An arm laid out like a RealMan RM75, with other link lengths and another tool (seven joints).
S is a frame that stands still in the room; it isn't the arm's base.
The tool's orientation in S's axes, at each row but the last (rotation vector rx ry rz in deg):
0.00 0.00 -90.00
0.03 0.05 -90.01
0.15 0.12 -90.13
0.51 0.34 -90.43
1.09 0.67 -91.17
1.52 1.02 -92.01
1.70 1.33 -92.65
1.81 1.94 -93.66
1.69 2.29 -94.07
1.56 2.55 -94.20
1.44 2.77 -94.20
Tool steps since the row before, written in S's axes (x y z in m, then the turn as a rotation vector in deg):
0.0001 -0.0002 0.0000 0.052 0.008 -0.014
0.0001 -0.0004 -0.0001 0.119 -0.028 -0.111
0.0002 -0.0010 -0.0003 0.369 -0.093 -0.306
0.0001 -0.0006 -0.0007 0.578 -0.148 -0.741
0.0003 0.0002 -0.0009 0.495 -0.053 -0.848
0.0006 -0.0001 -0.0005 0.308 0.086 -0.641
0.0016 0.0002 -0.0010 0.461 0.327 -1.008
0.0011 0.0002 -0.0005 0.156 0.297 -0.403
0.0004 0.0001 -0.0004 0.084 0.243 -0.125
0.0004 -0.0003 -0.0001 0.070 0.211 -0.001
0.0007 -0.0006 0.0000 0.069 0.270 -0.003
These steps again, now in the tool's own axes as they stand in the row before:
0.0002 0.0001 0.0000 -0.008 0.052 -0.014
0.0004 0.0001 -0.0001 0.028 0.119 -0.111
0.0010 0.0002 -0.0003 0.093 0.369 -0.306
0.0006 0.0001 -0.0007 0.151 0.578 -0.741
-0.0002 0.0003 -0.0009 0.059 0.492 -0.849
0.0001 0.0006 -0.0005 -0.079 0.302 -0.645
-0.0002 0.0016 -0.0010 -0.314 0.442 -1.021
-0.0002 0.0011 -0.0005 -0.290 0.138 -0.415
-0.0001 0.0004 -0.0004 -0.243 0.068 -0.135
0.0003 0.0004 -0.0001 -0.215 0.054 -0.010
0.0005 0.0007 0.0000 -0.274 0.049 -0.015

